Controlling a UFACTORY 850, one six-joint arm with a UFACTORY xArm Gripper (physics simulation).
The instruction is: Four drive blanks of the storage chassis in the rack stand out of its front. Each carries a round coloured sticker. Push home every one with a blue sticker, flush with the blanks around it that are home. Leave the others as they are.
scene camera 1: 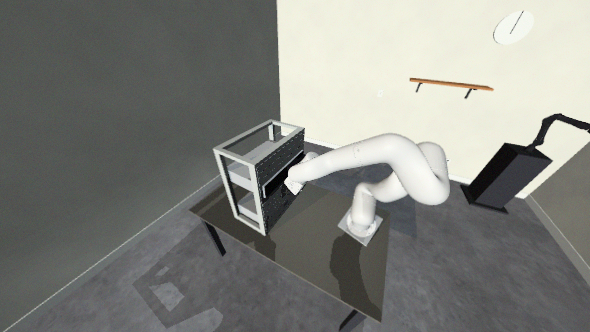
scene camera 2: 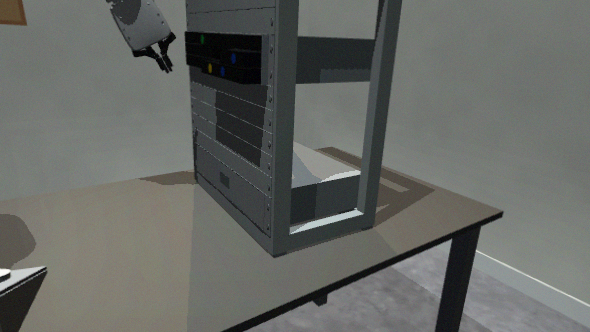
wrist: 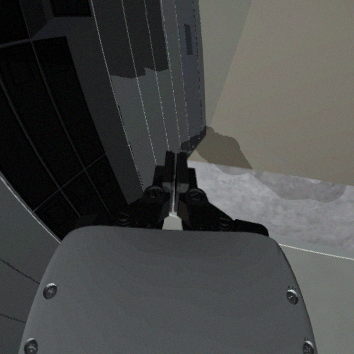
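My gripper (scene camera 2: pixel 169 71) is visible, and the wrist view shows it too: my gripper (wrist: pixel 174 165). A grey rack (scene camera 2: pixel 242 86) is present; the wrist view also shows the rack (wrist: pixel 99 99).
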